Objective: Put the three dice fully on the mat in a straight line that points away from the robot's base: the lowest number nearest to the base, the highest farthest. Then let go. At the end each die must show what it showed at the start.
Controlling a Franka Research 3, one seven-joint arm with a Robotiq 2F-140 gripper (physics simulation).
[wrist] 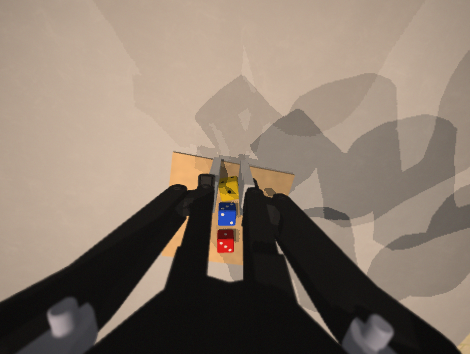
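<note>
A yellow die (229, 190) is between the fingers of my gripper (229, 170), which is shut on it. Its brighter face shows one pip, and its upper part in the view is shaded. Whether it touches the mat cannot be told. A blue die (227, 215) is just below it in the view, with two white pips on its brighter face. A red die (225, 244) is below the blue one, with three white pips on its brighter face. The three dice form a nearly straight row over the orange-tan mat (187, 167). The fingers and arm links hide parts of the mat.
The mat lies on a pale beige surface (75, 125). Large grey shadows fall across that surface above and to the right of the mat. The dark gripper links cover the lower part of the view on both sides of the dice.
</note>
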